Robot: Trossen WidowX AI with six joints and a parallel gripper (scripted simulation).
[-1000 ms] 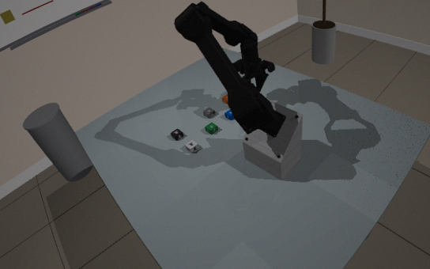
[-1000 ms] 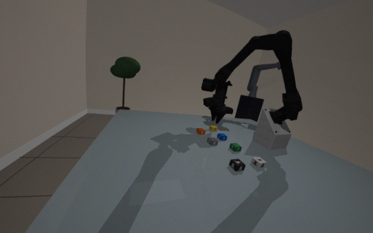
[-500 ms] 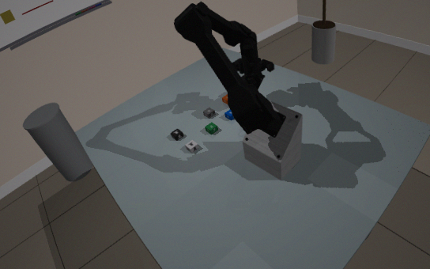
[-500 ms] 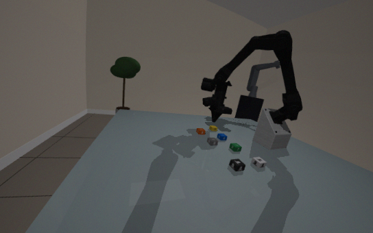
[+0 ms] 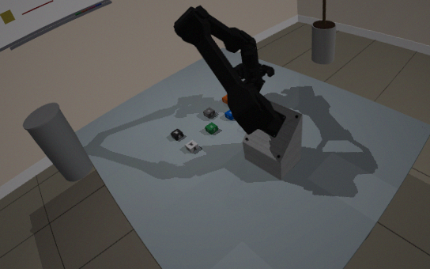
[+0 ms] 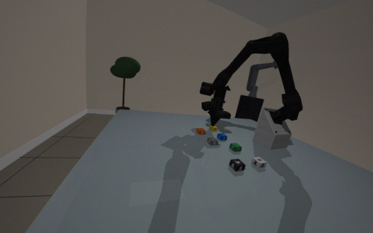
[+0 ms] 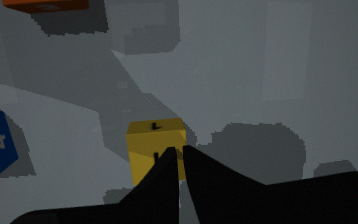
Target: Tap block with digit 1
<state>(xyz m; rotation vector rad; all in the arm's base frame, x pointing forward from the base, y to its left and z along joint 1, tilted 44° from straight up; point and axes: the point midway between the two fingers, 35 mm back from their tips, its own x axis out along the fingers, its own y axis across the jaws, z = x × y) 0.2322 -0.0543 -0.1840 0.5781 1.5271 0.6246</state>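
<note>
My gripper tip is now 1 cm to the right of the yellow block and 1 cm above it. Also, from my gripper tip: grey block: 16 cm to the left, 9 cm ahead, 1 cm below; green block: 21 cm to the left, 1 cm below, 1 cm ahead; orange block: 9 cm ahead, 6 cm to the left, 1 cm below.
</note>
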